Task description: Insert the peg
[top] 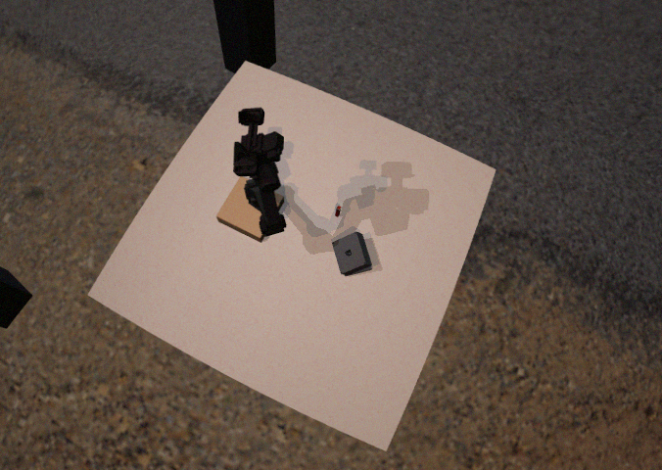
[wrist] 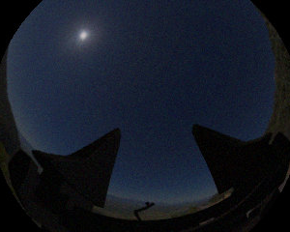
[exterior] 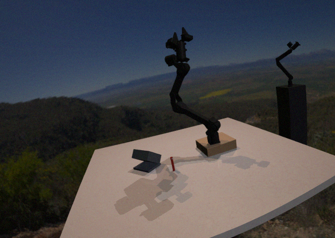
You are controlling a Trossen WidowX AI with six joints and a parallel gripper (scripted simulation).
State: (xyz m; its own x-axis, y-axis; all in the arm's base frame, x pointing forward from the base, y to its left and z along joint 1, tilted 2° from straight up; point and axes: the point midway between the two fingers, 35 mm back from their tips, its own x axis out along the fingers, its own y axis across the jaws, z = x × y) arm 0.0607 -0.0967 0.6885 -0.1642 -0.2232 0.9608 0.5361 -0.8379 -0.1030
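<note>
Now: gripper tip 72 cm above the red peg, 26 cm to the right of it and 20 cm short of it. From my gripper tip the other things lie so: sloped panel (71 cm below, 34 cm ahead, 13 cm to the left).
</note>
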